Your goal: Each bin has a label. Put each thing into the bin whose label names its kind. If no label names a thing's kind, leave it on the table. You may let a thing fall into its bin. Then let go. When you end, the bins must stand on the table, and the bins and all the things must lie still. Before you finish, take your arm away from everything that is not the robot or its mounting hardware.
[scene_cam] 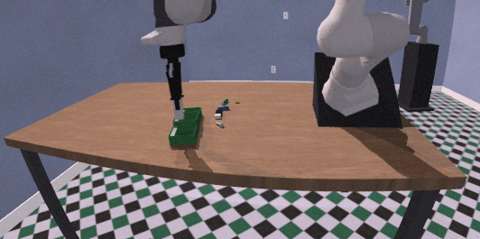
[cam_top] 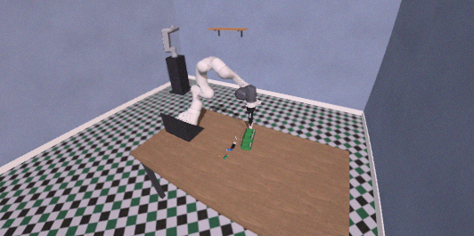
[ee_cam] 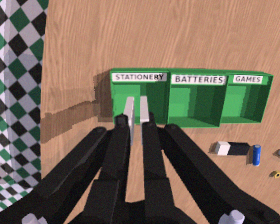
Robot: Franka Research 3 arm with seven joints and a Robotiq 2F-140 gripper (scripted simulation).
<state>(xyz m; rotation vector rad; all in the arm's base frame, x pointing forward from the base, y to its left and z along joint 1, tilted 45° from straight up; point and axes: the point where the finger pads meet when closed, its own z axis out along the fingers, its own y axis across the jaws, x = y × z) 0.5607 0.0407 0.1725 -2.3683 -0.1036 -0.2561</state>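
Now: the blue cylinder 11 cm behind my hand, 26 cm to the right of it and 10 cm below it. Round my hand: grey piece: 11 cm behind, 10 cm to the right, 10 cm below; then joined green bins: 1 cm ahead, 9 cm to the right, 9 cm below; then black-and-white block: 9 cm behind, 19 cm to the right, 10 cm below.
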